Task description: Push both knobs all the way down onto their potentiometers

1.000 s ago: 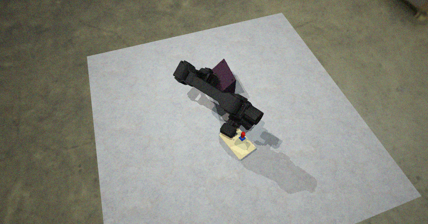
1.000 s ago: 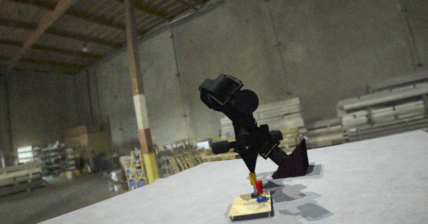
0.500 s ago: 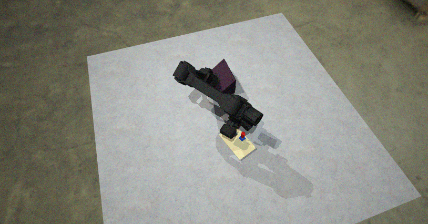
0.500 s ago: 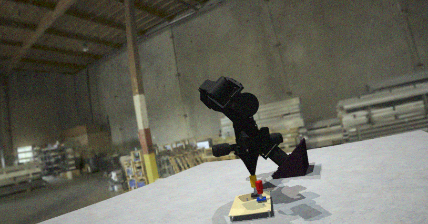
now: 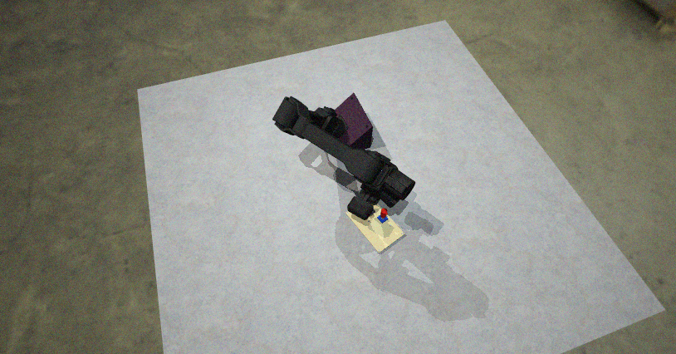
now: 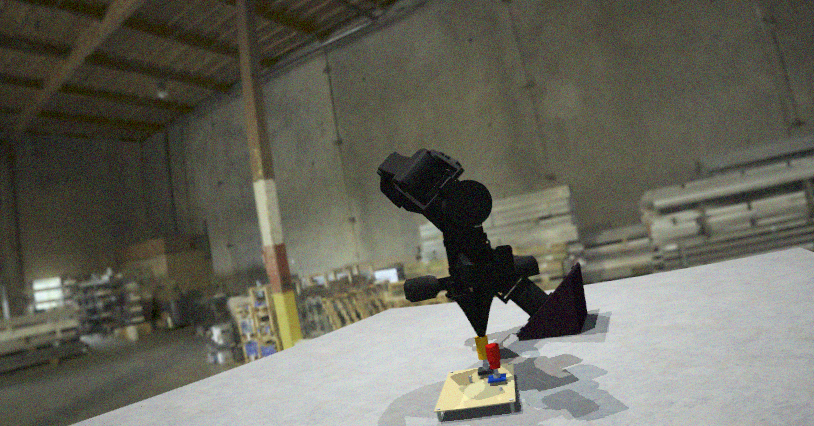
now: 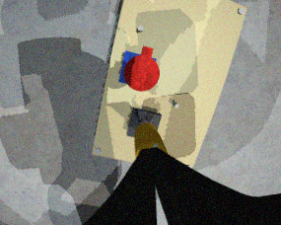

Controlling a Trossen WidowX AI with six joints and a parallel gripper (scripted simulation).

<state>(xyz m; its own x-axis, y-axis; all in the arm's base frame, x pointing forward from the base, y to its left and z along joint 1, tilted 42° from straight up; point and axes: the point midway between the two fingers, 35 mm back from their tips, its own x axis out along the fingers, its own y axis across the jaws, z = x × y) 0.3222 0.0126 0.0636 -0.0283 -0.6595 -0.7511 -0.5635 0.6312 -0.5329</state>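
Now: the yellow knob 10 mm below my gripper tip. From my gripper tip the other things lie so: red knob (40 mm ahead, 20 mm to the left, 20 mm below).
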